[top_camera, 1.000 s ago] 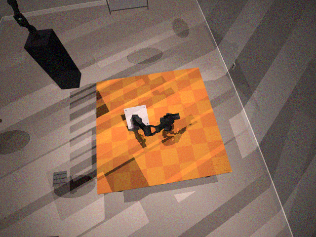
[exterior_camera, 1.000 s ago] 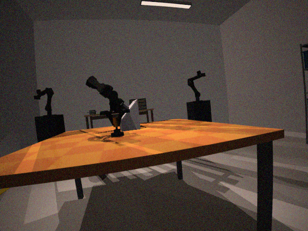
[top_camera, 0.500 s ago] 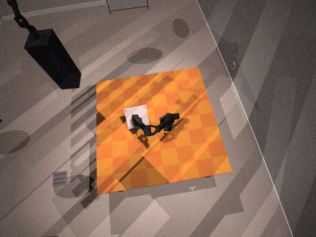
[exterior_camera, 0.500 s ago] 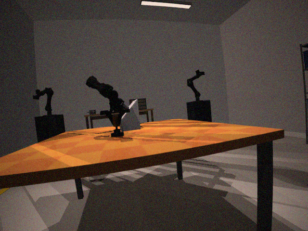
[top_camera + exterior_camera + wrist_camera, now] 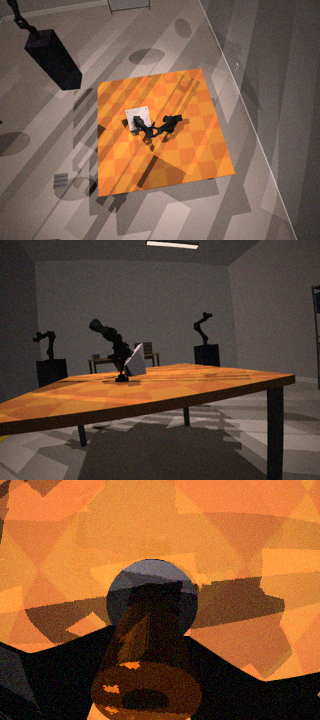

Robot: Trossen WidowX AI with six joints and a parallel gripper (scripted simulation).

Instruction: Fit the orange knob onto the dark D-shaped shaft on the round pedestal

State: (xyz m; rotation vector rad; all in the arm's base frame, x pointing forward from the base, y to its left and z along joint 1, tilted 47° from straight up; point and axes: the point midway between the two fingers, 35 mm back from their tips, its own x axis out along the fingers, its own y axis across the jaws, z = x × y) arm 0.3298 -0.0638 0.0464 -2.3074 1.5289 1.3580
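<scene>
My gripper tip is 20 mm below the orange knob. From my gripper tip the other things lie so: round dark pedestal (40 mm below).
</scene>
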